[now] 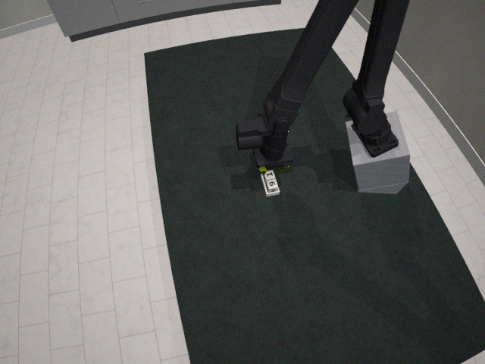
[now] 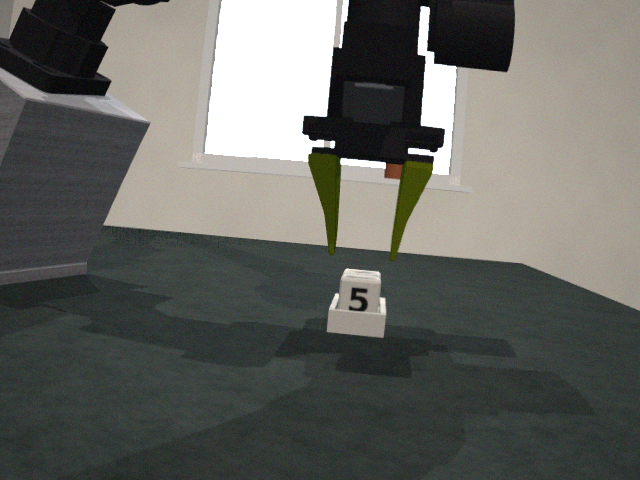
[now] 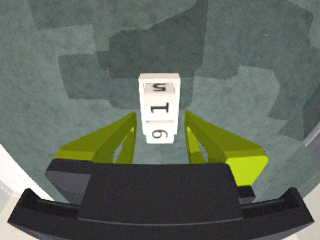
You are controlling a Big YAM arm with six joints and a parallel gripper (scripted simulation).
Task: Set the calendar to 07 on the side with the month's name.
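Right now my hand is 20 mm to the right of the small white tray and 50 mm above it.
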